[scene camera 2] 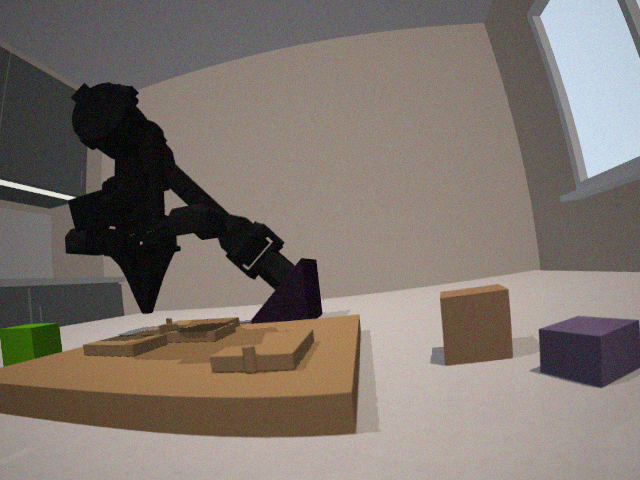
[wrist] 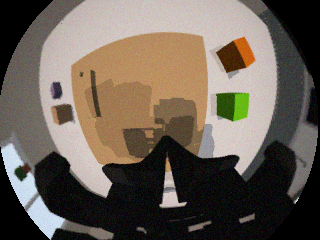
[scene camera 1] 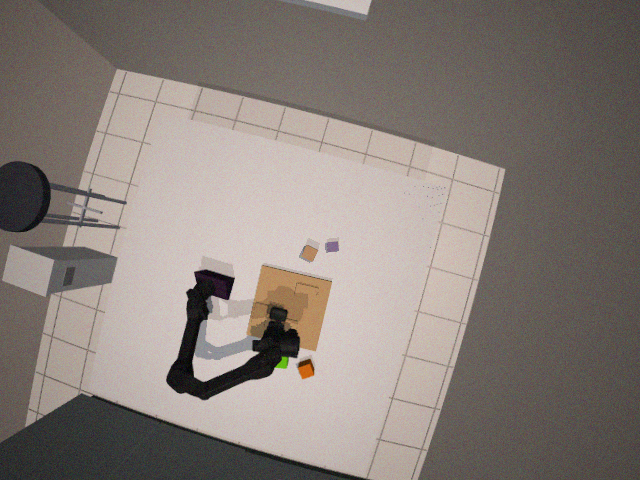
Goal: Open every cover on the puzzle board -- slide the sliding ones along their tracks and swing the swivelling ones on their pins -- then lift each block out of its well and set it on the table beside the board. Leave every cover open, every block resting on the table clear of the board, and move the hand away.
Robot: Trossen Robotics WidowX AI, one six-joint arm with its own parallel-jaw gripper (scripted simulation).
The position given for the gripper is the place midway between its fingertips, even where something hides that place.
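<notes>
Shut and holding nothing, the gripper [scene camera 2: 147, 313] also shows in the wrist view [wrist: 165, 138]. There is an orange block [wrist: 237, 55] in the scene as well, though in scene camera 2 the orange block is out of frame. A green block [wrist: 233, 106] is there too.
</notes>
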